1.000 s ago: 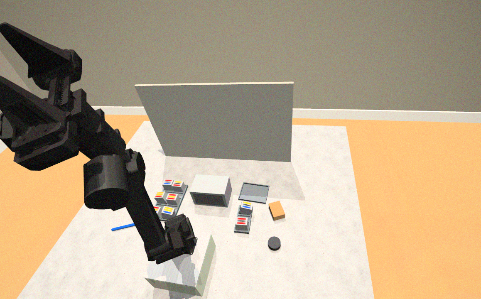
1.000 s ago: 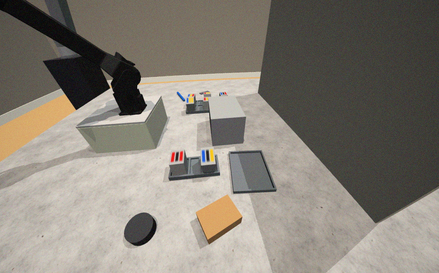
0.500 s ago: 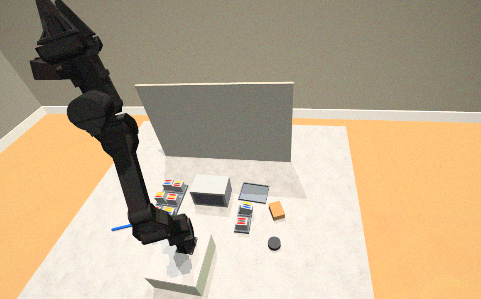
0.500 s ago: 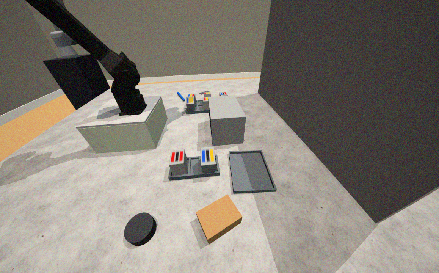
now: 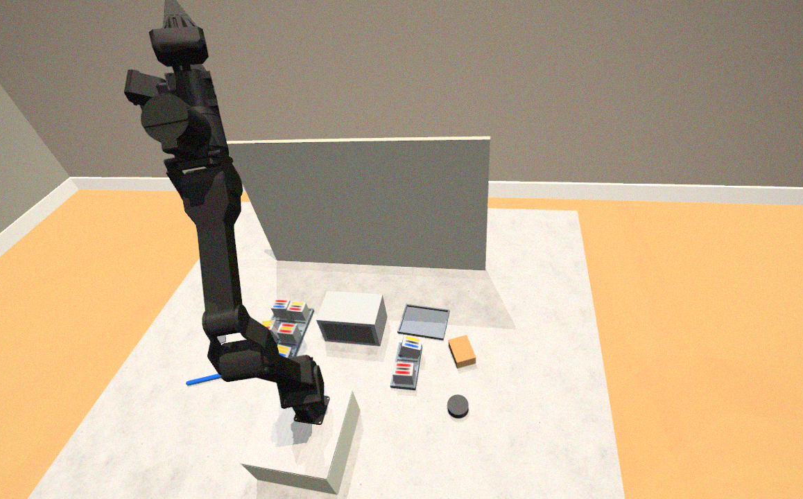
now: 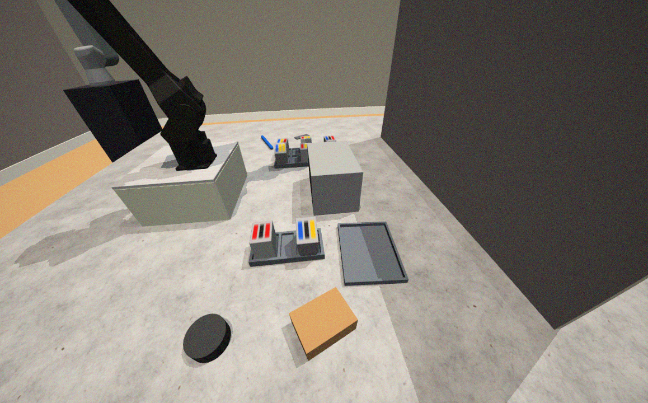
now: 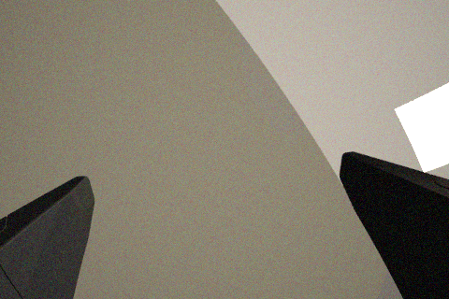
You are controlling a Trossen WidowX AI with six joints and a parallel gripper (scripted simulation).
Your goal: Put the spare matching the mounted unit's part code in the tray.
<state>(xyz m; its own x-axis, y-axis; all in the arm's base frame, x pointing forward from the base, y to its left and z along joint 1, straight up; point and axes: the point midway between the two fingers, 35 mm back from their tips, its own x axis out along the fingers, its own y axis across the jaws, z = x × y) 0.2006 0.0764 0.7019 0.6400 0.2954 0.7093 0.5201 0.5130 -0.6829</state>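
Now: the spare 270 mm to the right of my gripper tip and 780 mm below it. Also, from my gripper tip: tall panel: 320 mm ahead, 90 mm to the right, 600 mm below; then dark rack: 40 mm behind, 260 mm to the right, 820 mm below; then mounted grey unit: 60 mm ahead, 90 mm to the right, 780 mm below.
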